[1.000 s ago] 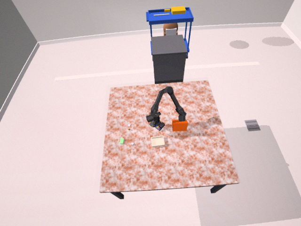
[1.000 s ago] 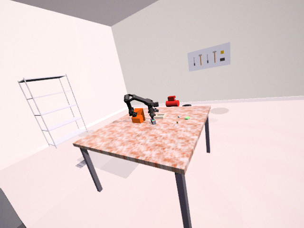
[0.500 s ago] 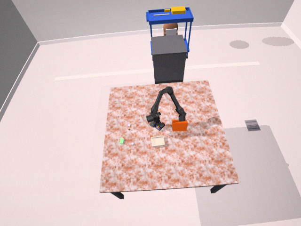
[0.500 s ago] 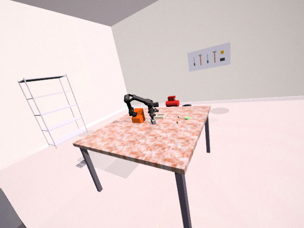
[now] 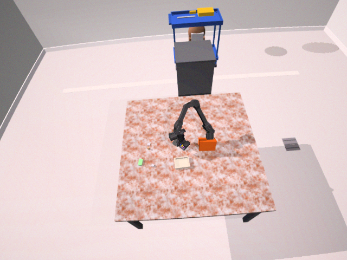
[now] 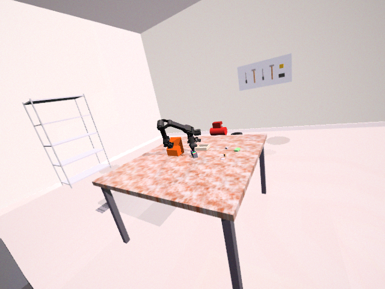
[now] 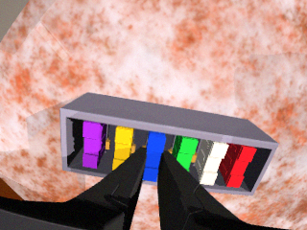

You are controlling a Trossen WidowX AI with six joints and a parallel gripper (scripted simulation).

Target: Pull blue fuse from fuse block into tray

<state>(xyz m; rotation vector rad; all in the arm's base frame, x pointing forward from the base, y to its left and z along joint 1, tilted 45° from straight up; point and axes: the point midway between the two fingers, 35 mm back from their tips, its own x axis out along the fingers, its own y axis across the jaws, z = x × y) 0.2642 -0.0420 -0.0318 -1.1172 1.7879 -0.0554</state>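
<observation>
Right now the tray is 1 cm ahead of my gripper tip, 18 cm to the left of it and 4 cm below it. Round my gripper tip: blue fuse (1 cm below).
</observation>
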